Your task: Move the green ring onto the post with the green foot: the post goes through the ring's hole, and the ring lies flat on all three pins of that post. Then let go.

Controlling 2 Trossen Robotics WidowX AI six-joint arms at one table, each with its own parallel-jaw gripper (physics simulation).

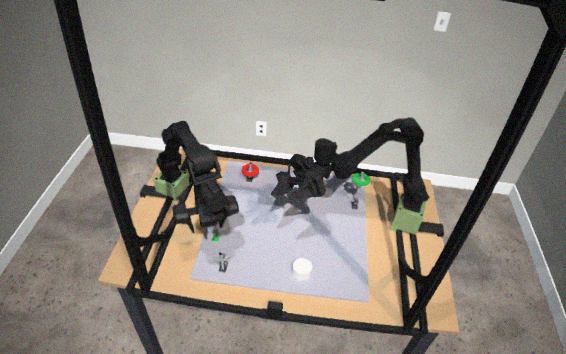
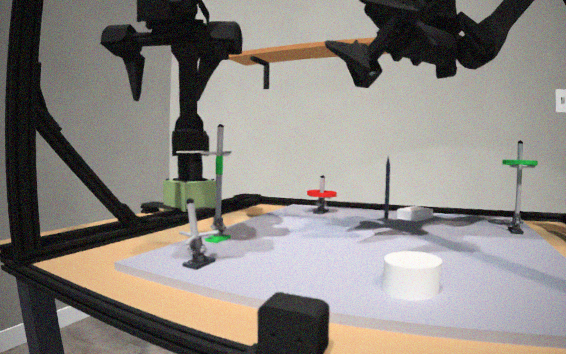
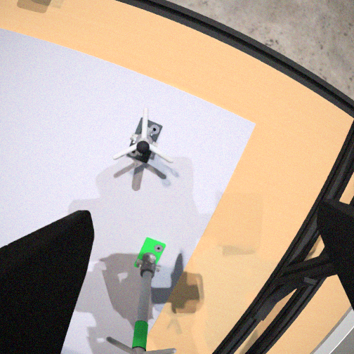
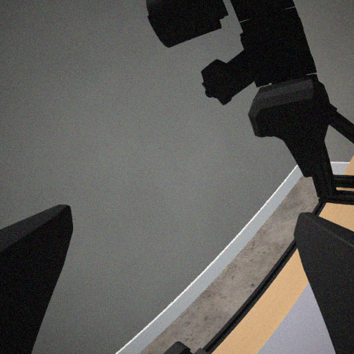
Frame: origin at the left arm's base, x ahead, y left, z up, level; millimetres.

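Seen in the pictures: left gripper, fingertip midpoint: (image 1: 207, 229) (image 2: 165, 100); right gripper, fingertip midpoint: (image 1: 280, 196) (image 2: 341, 22); left arm's base at its link origin: (image 1: 170, 176) (image 2: 189, 180); right arm's base at its link origin: (image 1: 412, 205).
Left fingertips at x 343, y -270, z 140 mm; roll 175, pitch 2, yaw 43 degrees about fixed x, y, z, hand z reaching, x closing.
Note:
Pixels of each thing's top centre, then the offset from my left fingertips to it. "*": a spot on its surface instead.
- green ring at its top centre: (image 2: 520, 159) (image 1: 361, 178) dy +533, dx +353, dz -73 mm
- tall post with the green foot, surface spot: (image 2: 217, 239) (image 1: 217, 239) * dy +122, dx -47, dz -210 mm
- red ring at its top centre: (image 2: 321, 191) (image 1: 250, 169) dy +475, dx -92, dz -164 mm
- short bare post at a spot on its surface: (image 2: 193, 225) (image 1: 222, 259) * dy +22, dx +32, dz -160 mm
- white cylinder at its top centre: (image 2: 413, 259) (image 1: 302, 266) dy +131, dx +279, dz -180 mm
- thin dark spike at its top centre: (image 2: 388, 156) dy +506, dx +66, dz -75 mm
- white block at its top centre: (image 2: 415, 209) dy +556, dx +118, dz -195 mm
The green ring (image 1: 361, 184) (image 2: 531, 163) lies level on the pins of a tall post with a dark foot at the back right of the mat. The tall post with the green foot (image 1: 215, 238) (image 2: 217, 239) (image 3: 150, 249) stands at the left; its pins are bare and a green band circles its shaft. My left gripper (image 1: 205, 230) (image 2: 168, 99) (image 3: 208, 218) is open and empty, above and near the green-footed post. My right gripper (image 1: 290, 202) (image 4: 186, 222) is open and empty, high over the middle-back of the mat, left of the green ring.
A red ring (image 1: 250, 175) (image 2: 330, 194) rests on a short post at the back left. A short bare post (image 1: 223, 262) (image 2: 193, 225) (image 3: 143, 146) stands at the front left. A white cylinder (image 1: 302, 269) (image 2: 412, 277) stands at the front. A thin dark spike (image 2: 387, 190) and a white block (image 2: 415, 213) stand farther back.

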